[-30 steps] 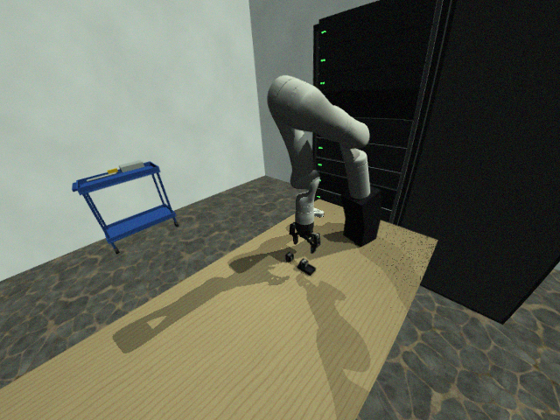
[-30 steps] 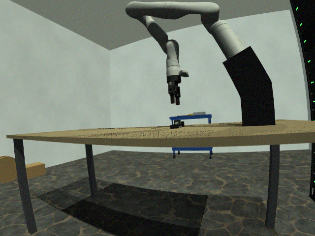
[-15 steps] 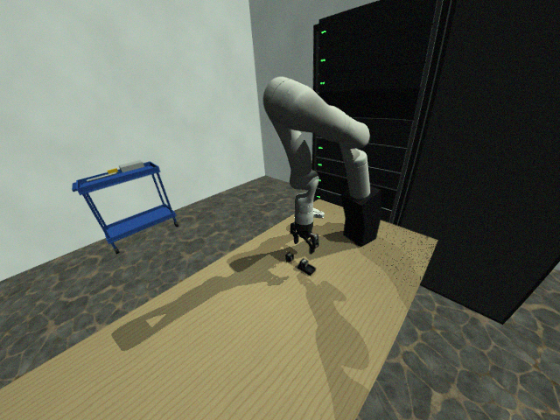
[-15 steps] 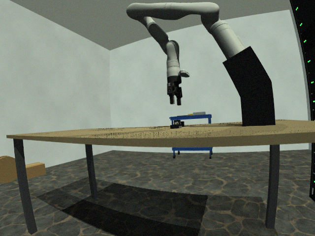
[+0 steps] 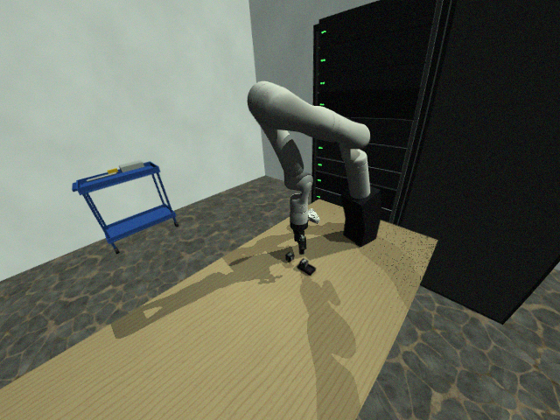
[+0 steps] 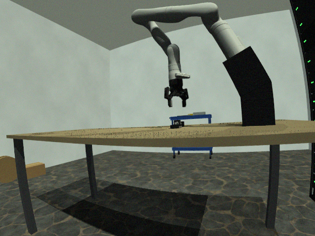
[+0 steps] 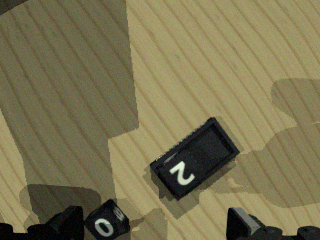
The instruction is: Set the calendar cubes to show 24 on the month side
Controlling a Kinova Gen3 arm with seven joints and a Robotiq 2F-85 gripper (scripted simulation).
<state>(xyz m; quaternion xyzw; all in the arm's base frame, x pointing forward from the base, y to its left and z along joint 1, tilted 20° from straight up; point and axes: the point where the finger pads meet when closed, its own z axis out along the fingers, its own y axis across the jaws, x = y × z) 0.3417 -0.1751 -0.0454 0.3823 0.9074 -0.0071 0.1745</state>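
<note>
Right now my hand is 10 mm past the black cube, 60 mm to the left of it and 100 mm above it. From my hand the other things lie so: black tray 10 mm ahead, 40 mm to the left, 110 mm below; black date cube 30 mm to the left, 90 mm below.
</note>
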